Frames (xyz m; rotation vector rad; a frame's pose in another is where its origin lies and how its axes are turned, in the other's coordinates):
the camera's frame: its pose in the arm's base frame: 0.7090 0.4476 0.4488 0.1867 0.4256 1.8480
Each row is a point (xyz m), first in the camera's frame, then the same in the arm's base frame.
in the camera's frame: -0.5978 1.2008 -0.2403
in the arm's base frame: -0.2482 -0.4792 0.7348
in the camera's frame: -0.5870 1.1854 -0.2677
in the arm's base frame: -0.2472 -0.4703 0.7028
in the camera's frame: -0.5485 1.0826 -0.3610
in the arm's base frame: -0.1997 -0.4252 0.5745
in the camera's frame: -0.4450 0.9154 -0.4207
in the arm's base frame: -0.1042 -0.2951 0.4472
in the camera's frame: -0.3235 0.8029 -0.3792
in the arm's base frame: -0.0288 -0.1427 0.4323
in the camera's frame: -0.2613 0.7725 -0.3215
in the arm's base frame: -0.0020 -0.0647 0.4686
